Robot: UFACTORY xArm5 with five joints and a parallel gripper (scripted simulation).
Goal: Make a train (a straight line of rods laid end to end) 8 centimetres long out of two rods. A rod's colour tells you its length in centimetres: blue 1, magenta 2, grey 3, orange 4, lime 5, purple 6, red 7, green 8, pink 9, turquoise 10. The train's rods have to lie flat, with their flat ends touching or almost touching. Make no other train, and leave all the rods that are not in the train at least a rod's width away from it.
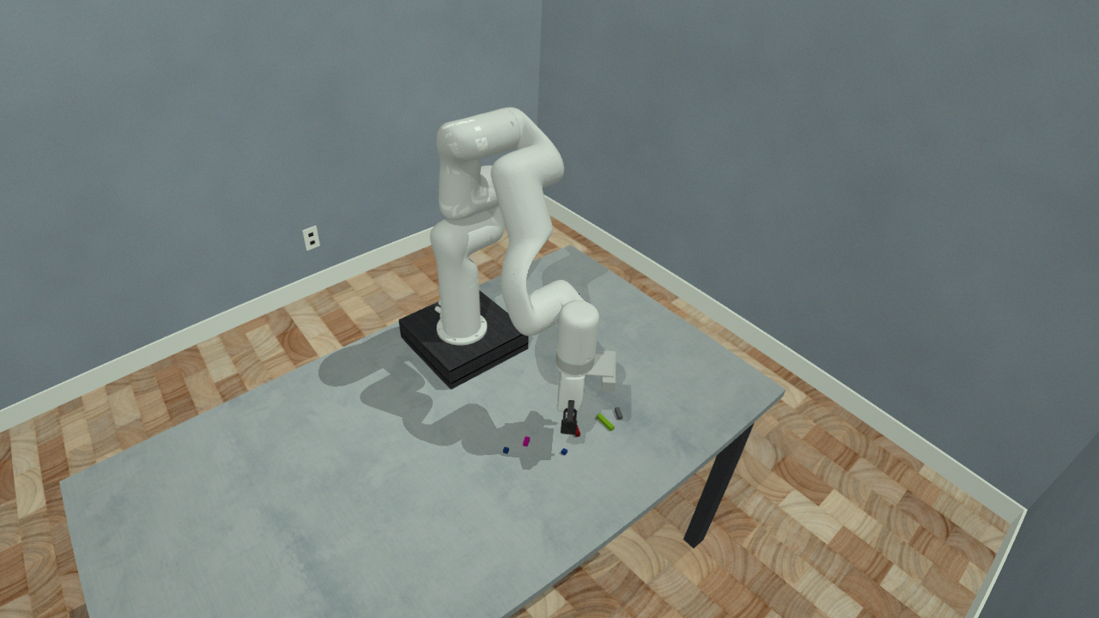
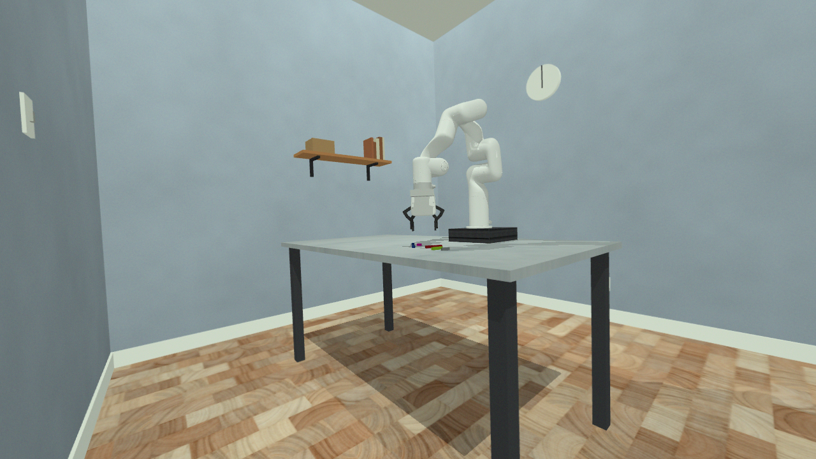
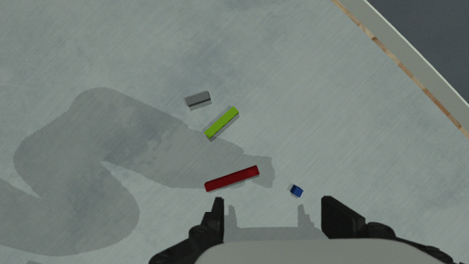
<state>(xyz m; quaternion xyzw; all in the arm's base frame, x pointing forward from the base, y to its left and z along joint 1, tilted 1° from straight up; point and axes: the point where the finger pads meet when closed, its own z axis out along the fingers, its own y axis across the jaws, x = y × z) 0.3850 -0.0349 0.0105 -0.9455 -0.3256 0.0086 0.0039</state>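
Right now the magenta rod is 80 mm to the right of my hand, 70 mm below it and 50 mm behind it. Round my hand: lime rod 90 mm to the left, 70 mm below, 40 mm ahead; grey rod 130 mm to the left, 70 mm below, 40 mm ahead; red rod 70 mm below, 40 mm to the left, 10 mm behind.
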